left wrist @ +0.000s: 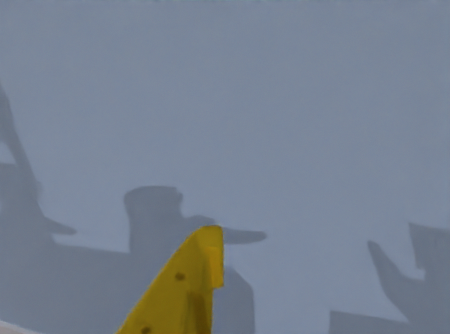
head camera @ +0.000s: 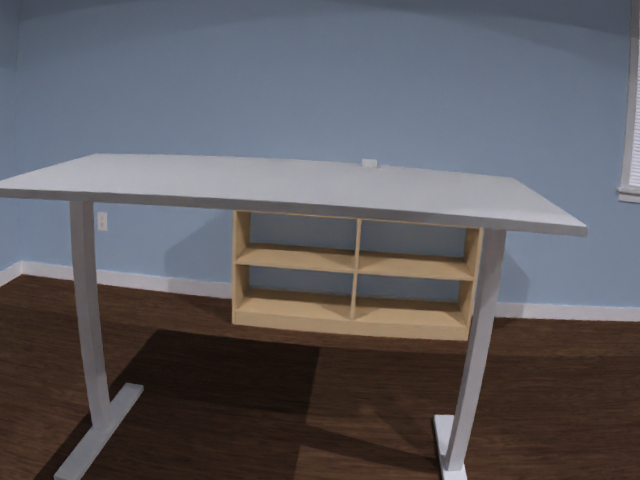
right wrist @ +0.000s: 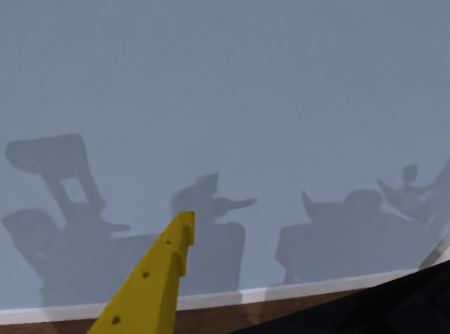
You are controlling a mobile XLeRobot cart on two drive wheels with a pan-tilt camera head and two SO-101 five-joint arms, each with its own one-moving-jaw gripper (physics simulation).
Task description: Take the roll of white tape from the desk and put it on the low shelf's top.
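Places are measured from the left arm's base along level axes (x ahead, y left, z up), in millimetres.
Pixels of known places: left hand at its tool point: (left wrist: 222,247); right hand at its tool point: (right wrist: 193,223).
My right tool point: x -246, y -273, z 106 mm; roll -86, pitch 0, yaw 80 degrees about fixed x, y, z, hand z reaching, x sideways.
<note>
Behind a point stands the place of what it marks.
In the head view, a small white object (head camera: 369,163) {x 1905, y -431, z 189 mm}, taken to be the roll of white tape, sits at the far edge of the grey desk (head camera: 232,180) {x 1529, y -32, z 175 mm}, right of the middle. The low wooden shelf (head camera: 289,319) {x 2816, y -218, z -717 mm} stands behind the desk against the wall; the desktop hides most of its top board. My left gripper (left wrist: 214,250) shows one notched yellow jaw, so it is fully open and empty, facing a blue wall. My right gripper (right wrist: 187,230) also shows one jaw, fully open and empty, facing the wall. Neither gripper shows in the head view.
The desk has a left leg (head camera: 86,289) {x 1697, y 456, z -205 mm} and a right leg (head camera: 483,330) {x 1530, y -752, z -224 mm}, with feet on the dark wood floor (head camera: 232,413) {x 1955, y 6, z -775 mm}. A wall outlet (head camera: 102,221) {x 3353, y 934, z -375 mm} is at the left and a window frame (head camera: 629,103) {x 2924, y -2116, z 563 mm} at the right. A black shape (right wrist: 390,305) fills the right wrist view's lower right.
</note>
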